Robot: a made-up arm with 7 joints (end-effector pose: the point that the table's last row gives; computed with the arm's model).
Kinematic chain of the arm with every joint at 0, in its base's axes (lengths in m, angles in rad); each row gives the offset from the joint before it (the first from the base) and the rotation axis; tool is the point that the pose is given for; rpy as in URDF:
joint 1: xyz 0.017 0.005 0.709 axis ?
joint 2: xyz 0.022 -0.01 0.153 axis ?
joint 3: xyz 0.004 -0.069 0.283 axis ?
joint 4: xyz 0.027 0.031 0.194 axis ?
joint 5: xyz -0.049 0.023 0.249 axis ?
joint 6: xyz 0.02 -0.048 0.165 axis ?
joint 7: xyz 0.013 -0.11 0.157 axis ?
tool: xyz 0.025 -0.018 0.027 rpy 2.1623 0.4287 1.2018
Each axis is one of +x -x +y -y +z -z.
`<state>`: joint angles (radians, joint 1 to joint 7).
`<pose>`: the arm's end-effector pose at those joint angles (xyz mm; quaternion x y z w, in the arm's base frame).
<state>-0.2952 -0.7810 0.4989 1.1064 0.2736 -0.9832 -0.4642</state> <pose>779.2 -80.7 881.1 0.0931 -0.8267 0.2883 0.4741</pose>
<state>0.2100 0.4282 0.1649 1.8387 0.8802 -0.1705 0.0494</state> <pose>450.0 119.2 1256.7 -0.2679 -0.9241 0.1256 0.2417</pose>
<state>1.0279 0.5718 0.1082 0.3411 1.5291 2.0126 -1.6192</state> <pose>42.2 -260.8 1666.6 0.4657 0.1330 0.8340 0.2642</pose>
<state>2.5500 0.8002 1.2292 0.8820 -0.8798 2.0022 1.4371</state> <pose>498.3 -410.1 1531.8 0.5927 0.0282 -0.5063 0.6258</pose>
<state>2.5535 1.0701 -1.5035 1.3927 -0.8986 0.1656 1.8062</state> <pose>902.9 164.0 1177.3 -0.7745 -0.4740 0.2145 0.3598</pose>
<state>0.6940 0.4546 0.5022 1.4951 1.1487 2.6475 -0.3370</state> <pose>124.3 54.5 1393.4 0.5928 0.3422 0.7222 0.0995</pose>
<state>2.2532 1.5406 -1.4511 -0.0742 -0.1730 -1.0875 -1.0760</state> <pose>768.1 -586.0 788.2 0.1087 0.9229 0.3691 0.0128</pose>
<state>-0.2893 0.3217 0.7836 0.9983 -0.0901 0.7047 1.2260</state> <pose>175.7 95.4 1815.5 0.7062 0.6112 0.3524 0.0599</pose>
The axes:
joint 1: +z
joint 2: -y
joint 3: +z
joint 4: +y
joint 5: +z
joint 6: -y
joint 7: +x

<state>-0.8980 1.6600 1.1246 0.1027 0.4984 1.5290 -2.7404</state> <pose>-671.5 639.2 880.8 -0.1998 -0.7742 0.0039 0.6005</pose>
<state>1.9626 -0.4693 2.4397 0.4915 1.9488 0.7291 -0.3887</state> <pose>-180.7 69.8 1842.7 0.4633 0.2334 0.3255 0.7905</pose>
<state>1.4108 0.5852 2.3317 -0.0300 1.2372 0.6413 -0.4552</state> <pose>-104.2 -565.6 1742.0 0.8009 0.0497 -0.3256 0.5000</pose>
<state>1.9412 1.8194 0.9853 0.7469 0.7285 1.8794 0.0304</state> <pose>291.3 -780.6 956.7 0.4129 0.1675 -0.7890 0.4230</pose>
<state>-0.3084 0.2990 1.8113 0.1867 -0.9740 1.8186 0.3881</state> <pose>-336.4 -172.9 1743.2 0.0821 0.1802 0.8499 0.4883</pose>
